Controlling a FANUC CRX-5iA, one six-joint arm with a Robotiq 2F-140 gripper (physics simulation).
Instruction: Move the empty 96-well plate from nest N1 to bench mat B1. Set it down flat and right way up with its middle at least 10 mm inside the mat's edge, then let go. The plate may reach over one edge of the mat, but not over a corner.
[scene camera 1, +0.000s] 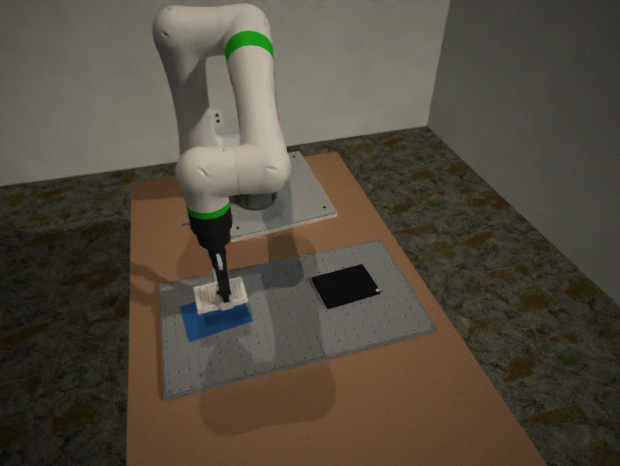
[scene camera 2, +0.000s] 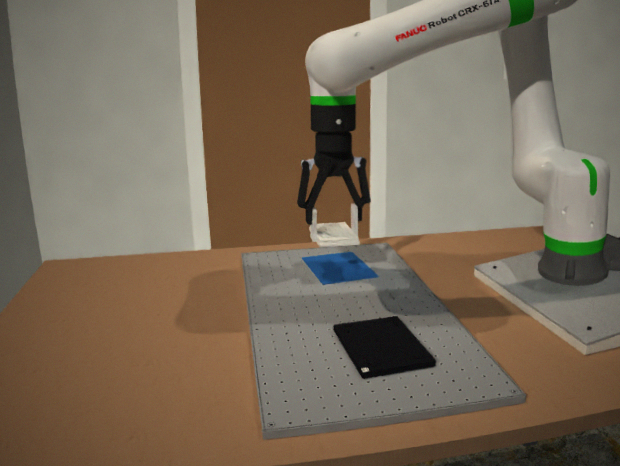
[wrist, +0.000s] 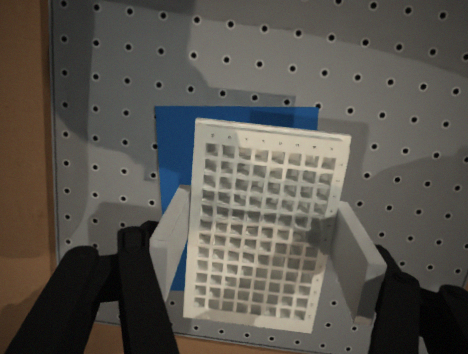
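Where they show: gripper, fingertip midpoint: (scene camera 1: 224, 295) (scene camera 2: 334, 237) (wrist: 260, 216); arm's base at its link origin: (scene camera 1: 255, 196) (scene camera 2: 572, 270).
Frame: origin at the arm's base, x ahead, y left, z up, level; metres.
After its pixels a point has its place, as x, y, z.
Note:
The white 96-well plate (scene camera 1: 208, 297) {0.468, -0.260, 0.061} (scene camera 2: 336, 234) {0.469, -0.203, 0.066} (wrist: 260, 225) {0.469, -0.220, 0.066} is held between the two pale finger pads of my gripper (scene camera 1: 224, 296) {0.469, -0.220, 0.054} (scene camera 2: 334, 225) {0.469, -0.220, 0.054} (wrist: 260, 216) {0.469, -0.220, 0.054}, which is shut on it by its long sides. The plate is right way up, wells upward, and hangs in the air above bench mat B1, the blue mat (scene camera 1: 215, 325) {0.491, -0.258, -0.026} (scene camera 2: 333, 270) {0.469, -0.229, -0.026} (wrist: 175, 150) {0.400, -0.201, -0.026}. In the wrist view the plate hides much of the mat and is turned slightly against it. Nest N1, the black nest (scene camera 1: 345, 285) {0.496, 0.119, -0.016} (scene camera 2: 383, 345) {0.493, 0.136, -0.016}, holds no plate and has a small white label at one corner.
A grey perforated board (scene camera 1: 295, 345) {0.628, -0.083, -0.028} (scene camera 2: 300, 395) {0.651, 0.217, -0.028} (wrist: 115, 220) {0.345, -0.268, -0.028} carries the mat and the nest. It lies on the brown table (scene camera 1: 400, 400) {0.852, 0.094, -0.041} (scene camera 2: 125, 350) {0.911, -0.005, -0.041} (wrist: 22, 150) {0.259, -0.211, -0.041}. The robot base stands on a pale plate (scene camera 1: 305, 200) {0.078, 0.159, -0.008} (scene camera 2: 531, 305) {0.167, 0.082, -0.019} behind the board.

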